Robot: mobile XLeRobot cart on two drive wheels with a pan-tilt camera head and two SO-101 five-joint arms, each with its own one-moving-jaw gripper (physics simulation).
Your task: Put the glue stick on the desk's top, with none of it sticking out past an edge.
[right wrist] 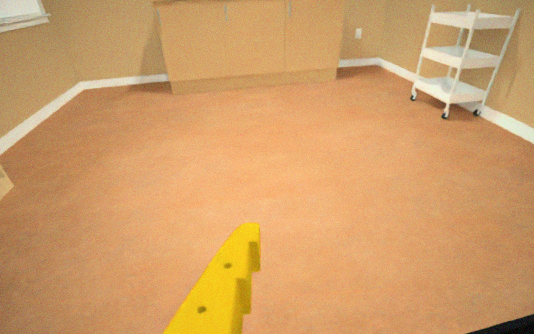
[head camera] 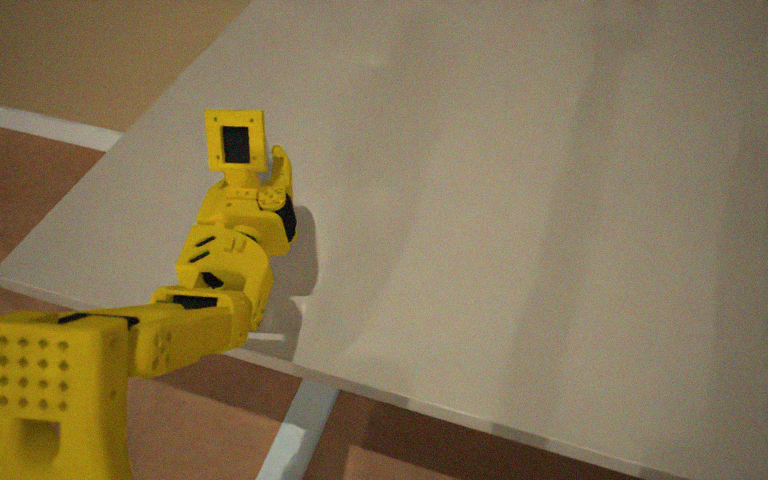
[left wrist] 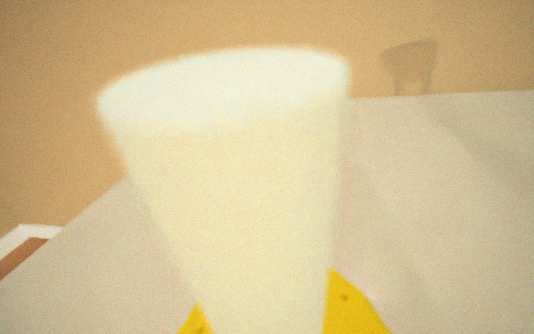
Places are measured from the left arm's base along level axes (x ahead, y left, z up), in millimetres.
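Where they show: left hand at its tool point: (head camera: 266,149) (left wrist: 252,259); right hand at its tool point: (right wrist: 259,240).
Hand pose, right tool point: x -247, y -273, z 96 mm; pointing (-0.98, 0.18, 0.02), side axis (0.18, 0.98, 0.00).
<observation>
After its pixels a point has its place.
The glue stick (left wrist: 240,190) is a blurred, cream-white cylinder that stands large and close to the camera in the left wrist view, leaning slightly left. My left gripper (left wrist: 265,317) is shut on it, with a yellow jaw on each side at the bottom. In the head camera, my left arm reaches over the left part of the grey-beige desk top (head camera: 481,226) {x 453, y -84, z -55 mm} (left wrist: 450,200) {x 573, y -77, z -55 mm}. The camera mount hides the glue stick there, and the height above the desk is hard to tell. My right gripper (right wrist: 254,235) is fully open, with one notched jaw in view over the floor.
The desk's near edge (head camera: 396,400) {x 251, y -59, z -67 mm} runs across the lower head view, with a pale blue leg (head camera: 300,424) below it. A wall (left wrist: 200,25) {x 1075, y 386, z 155 mm} stands behind the desk. The right wrist view shows a wooden cabinet (right wrist: 250,45) {x -3084, y 59, z -336 mm} and a white three-tier cart (right wrist: 459,60) {x -1931, y 1426, z -325 mm} at the back.
</observation>
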